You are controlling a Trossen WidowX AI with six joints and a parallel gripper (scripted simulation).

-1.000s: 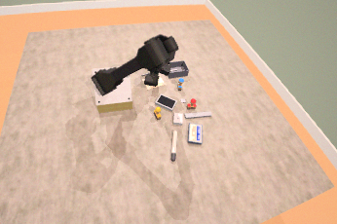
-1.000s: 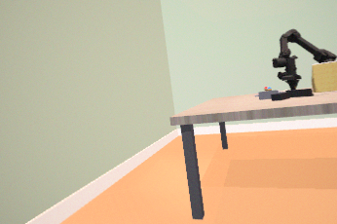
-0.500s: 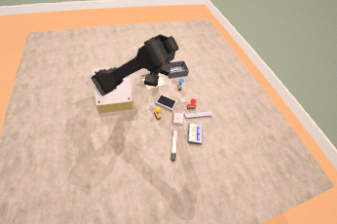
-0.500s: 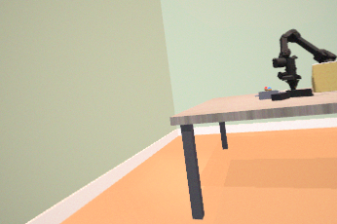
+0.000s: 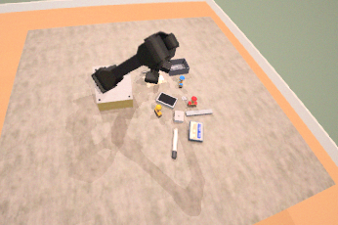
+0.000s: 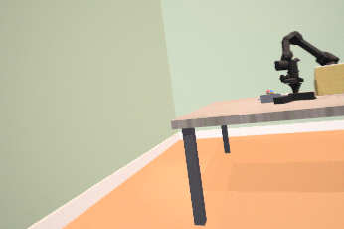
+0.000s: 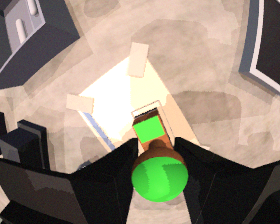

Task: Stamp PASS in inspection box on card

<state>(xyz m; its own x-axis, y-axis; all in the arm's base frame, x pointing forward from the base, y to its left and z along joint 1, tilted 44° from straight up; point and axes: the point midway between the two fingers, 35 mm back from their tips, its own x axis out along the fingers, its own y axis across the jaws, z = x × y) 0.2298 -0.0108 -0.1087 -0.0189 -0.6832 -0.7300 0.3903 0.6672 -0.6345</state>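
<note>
Now: the cream card 20 mm below my gripper tip, 10 mm to the left of it and 10 mm ahead of it. Round my gripper tip: blue stamp 130 mm ahead, 50 mm to the right; then dark ink pad 140 mm to the right, 30 mm ahead, 20 mm below; then green-knobbed pass stamp right at my gripper tip.
</note>
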